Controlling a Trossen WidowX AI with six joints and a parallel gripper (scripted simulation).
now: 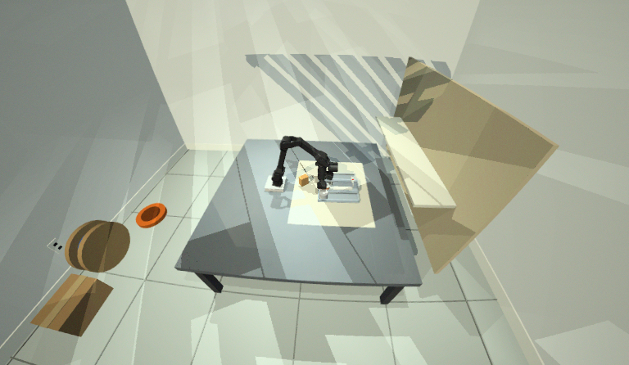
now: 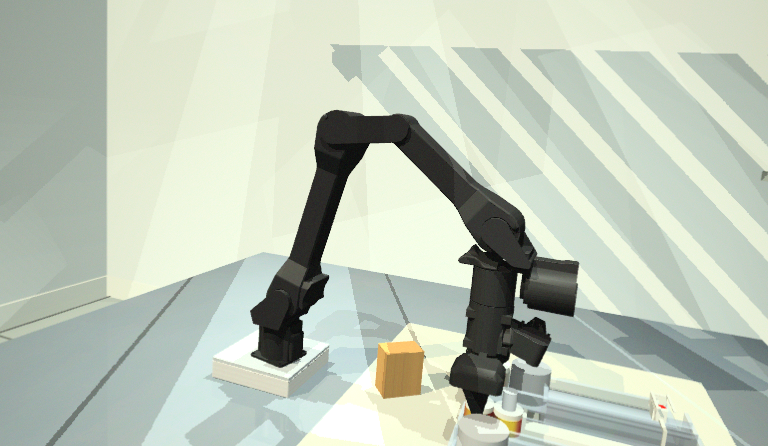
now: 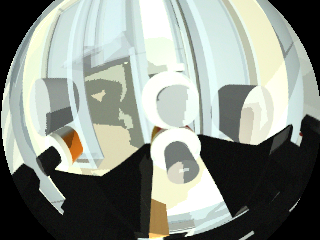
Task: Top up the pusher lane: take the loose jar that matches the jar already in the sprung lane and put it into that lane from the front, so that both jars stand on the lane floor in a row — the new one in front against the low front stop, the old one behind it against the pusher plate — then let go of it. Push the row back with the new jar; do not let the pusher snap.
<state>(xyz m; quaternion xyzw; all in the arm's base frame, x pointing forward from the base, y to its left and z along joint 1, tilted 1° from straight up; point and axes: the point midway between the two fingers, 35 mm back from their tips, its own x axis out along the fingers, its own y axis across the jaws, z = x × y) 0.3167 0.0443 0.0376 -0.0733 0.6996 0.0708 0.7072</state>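
Right now the orange-brown block is 14 cm behind my gripper tip, 3 cm to the left of it and 1 cm above it. Round my gripper tip: pusher plate (14 cm ahead, 6 cm to the left, 2 cm above).
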